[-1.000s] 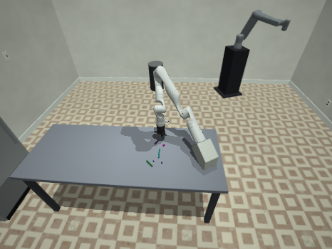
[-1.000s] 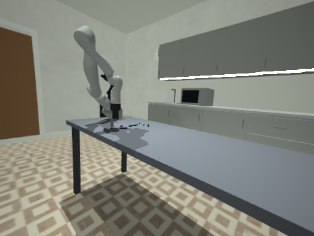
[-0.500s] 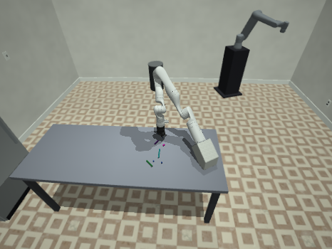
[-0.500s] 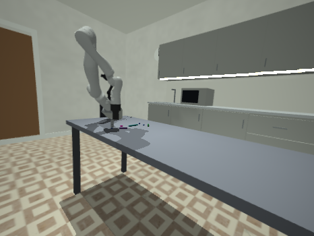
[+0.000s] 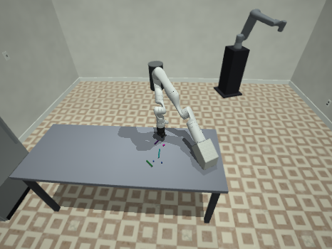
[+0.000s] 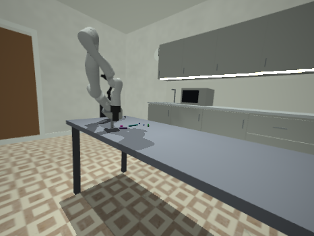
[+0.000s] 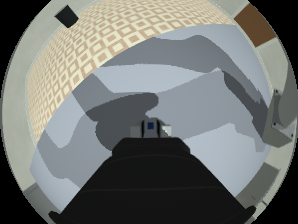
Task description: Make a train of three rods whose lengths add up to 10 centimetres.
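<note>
The magenta rod is 10 cm to the left of my hand, 2 cm ahead of it and 1 cm below it. From my hand the other things lie so: turquoise rod (18 cm to the left, 8 cm ahead, 1 cm below); then green rod (27 cm to the left, 19 cm ahead, 1 cm below); then purple rod (7 cm ahead, 4 cm to the left, 1 cm below).
</note>
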